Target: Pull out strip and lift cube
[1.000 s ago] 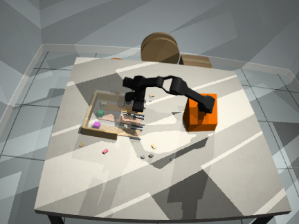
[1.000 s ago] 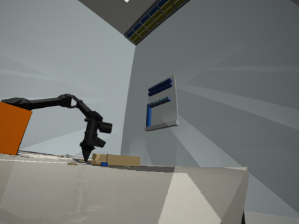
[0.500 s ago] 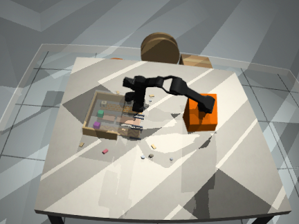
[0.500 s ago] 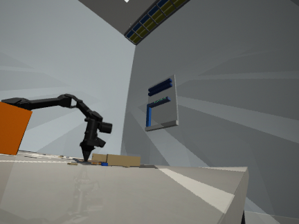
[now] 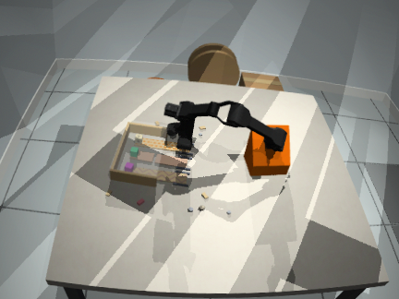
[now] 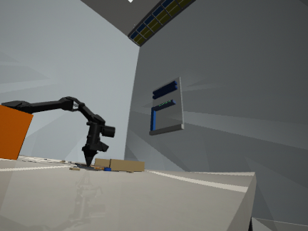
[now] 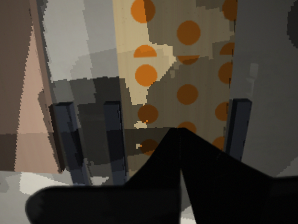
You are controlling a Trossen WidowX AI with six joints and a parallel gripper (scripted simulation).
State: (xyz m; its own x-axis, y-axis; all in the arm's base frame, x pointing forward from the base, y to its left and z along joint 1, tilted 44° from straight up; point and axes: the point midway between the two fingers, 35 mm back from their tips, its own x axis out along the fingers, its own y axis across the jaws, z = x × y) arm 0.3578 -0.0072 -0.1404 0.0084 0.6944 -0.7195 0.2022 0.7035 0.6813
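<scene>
The cream labelled cube lies 200 mm ahead of my gripper tip, 40 mm to the right of it and 20 mm above it. The rest, counted from my gripper tip: blue disc (110 mm to the right, 40 mm ahead).
</scene>
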